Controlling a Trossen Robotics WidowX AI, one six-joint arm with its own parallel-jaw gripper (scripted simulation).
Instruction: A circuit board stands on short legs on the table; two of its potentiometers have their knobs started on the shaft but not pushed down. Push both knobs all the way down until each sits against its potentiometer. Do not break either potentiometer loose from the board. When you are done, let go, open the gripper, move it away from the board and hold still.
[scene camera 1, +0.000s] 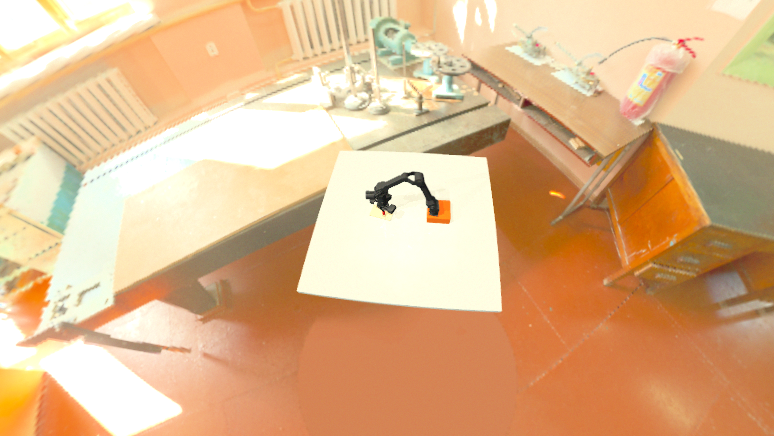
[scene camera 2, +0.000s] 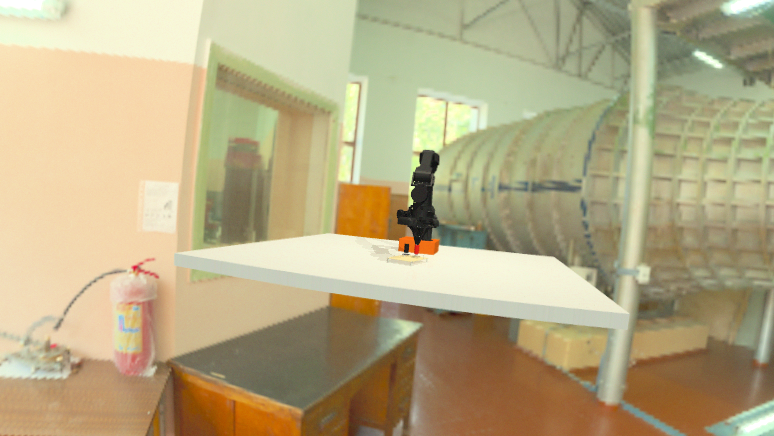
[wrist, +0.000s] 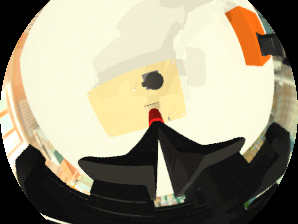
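Note:
Own gripper (scene camera 2: 416, 244), visible; same gripper (wrist: 156, 124).

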